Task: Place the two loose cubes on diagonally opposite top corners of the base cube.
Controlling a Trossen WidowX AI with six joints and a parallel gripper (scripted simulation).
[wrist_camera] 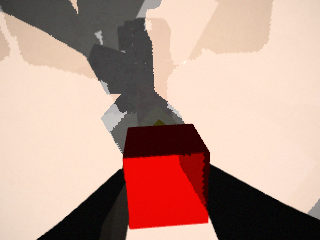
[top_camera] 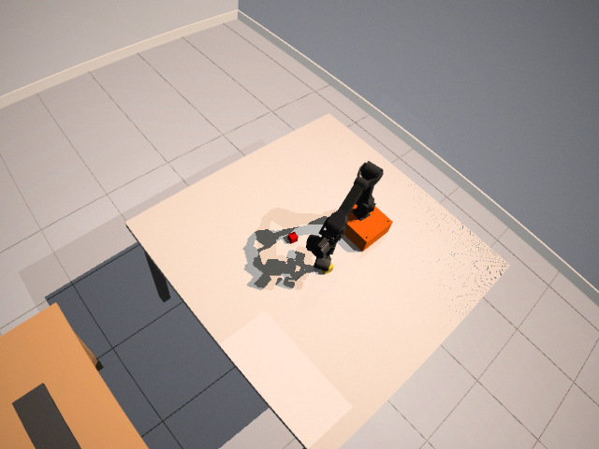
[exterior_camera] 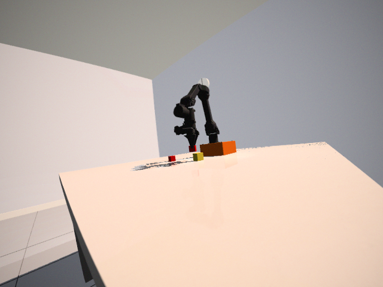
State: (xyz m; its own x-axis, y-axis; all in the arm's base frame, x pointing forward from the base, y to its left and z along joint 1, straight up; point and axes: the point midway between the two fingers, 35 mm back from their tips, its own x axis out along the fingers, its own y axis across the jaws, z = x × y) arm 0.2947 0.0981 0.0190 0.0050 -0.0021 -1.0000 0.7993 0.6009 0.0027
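Right now my gripper tip is 50 mm above the yellow base cube, 20 mm to the right of it and 20 mm past it.
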